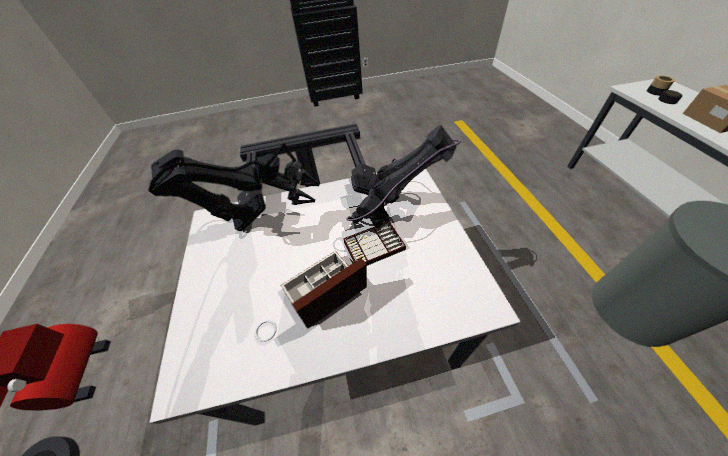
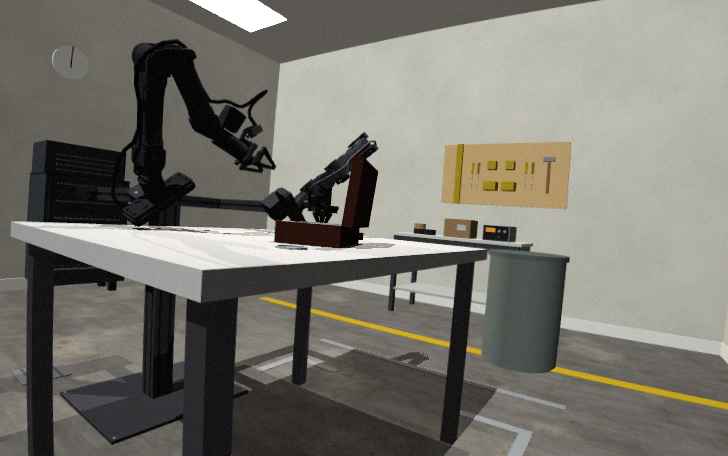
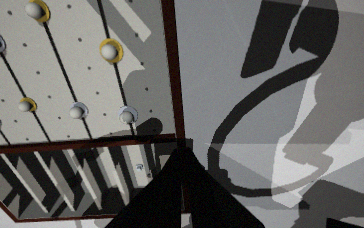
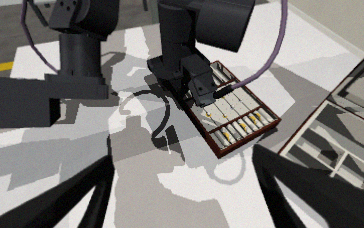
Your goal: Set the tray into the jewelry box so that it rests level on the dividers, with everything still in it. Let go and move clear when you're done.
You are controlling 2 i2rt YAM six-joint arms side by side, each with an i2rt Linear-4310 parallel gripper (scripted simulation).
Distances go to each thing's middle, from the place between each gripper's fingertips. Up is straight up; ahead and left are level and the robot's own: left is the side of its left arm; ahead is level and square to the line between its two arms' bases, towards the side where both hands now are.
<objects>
Right now the tray (image 1: 387, 238) is 8 cm ahead of my left hand, 4 cm to the right of it and 2 cm below it.
I see the tray 210 mm below my right hand (image 2: 268, 169), 190 mm to the left of it and 150 mm ahead of it.
</objects>
